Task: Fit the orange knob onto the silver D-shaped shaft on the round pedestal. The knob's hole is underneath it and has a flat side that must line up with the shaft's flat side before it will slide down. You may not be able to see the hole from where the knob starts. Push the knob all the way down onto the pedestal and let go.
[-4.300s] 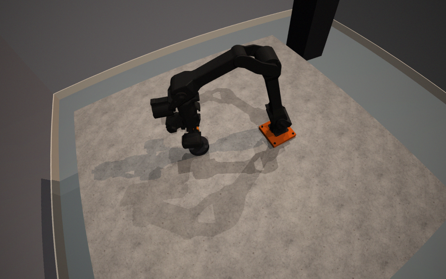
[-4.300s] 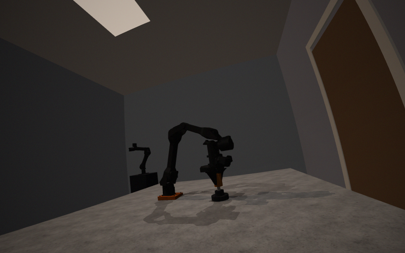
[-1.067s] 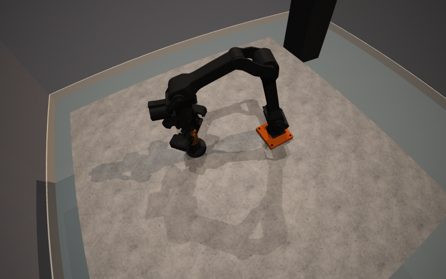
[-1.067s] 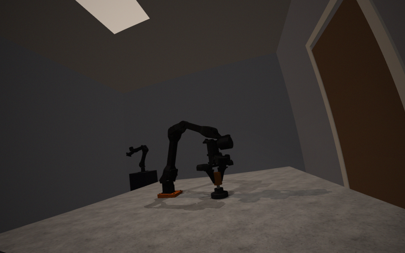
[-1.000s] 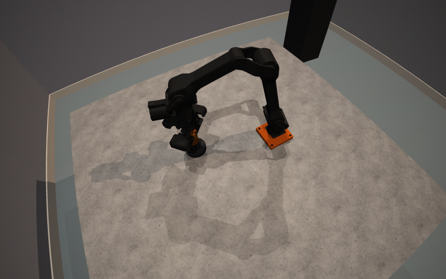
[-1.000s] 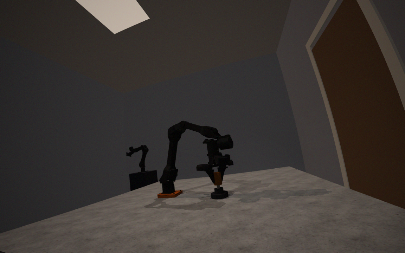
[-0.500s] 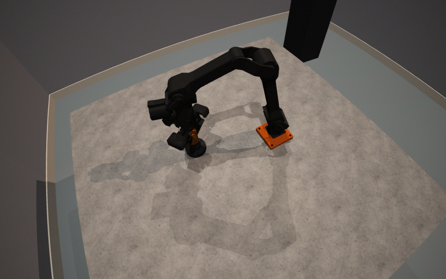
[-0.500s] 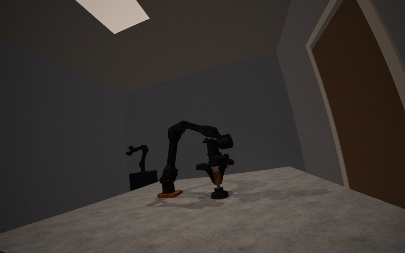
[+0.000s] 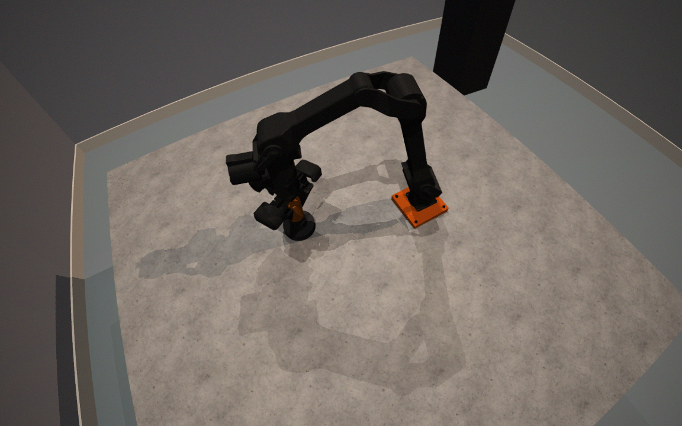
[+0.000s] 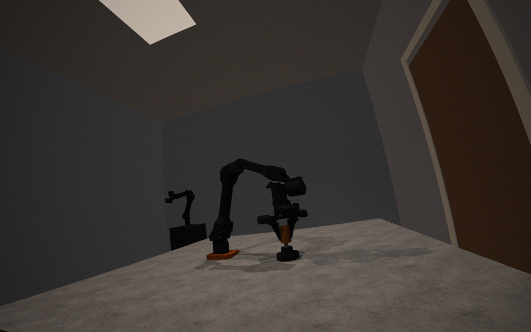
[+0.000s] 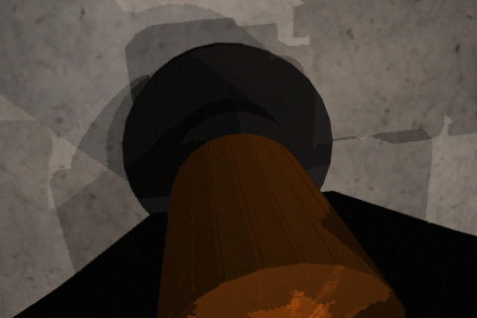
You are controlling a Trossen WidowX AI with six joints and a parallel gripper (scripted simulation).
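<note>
My gripper tip is 30 mm below the orange knob. Round my gripper tip: round black pedestal (40 mm below).
</note>
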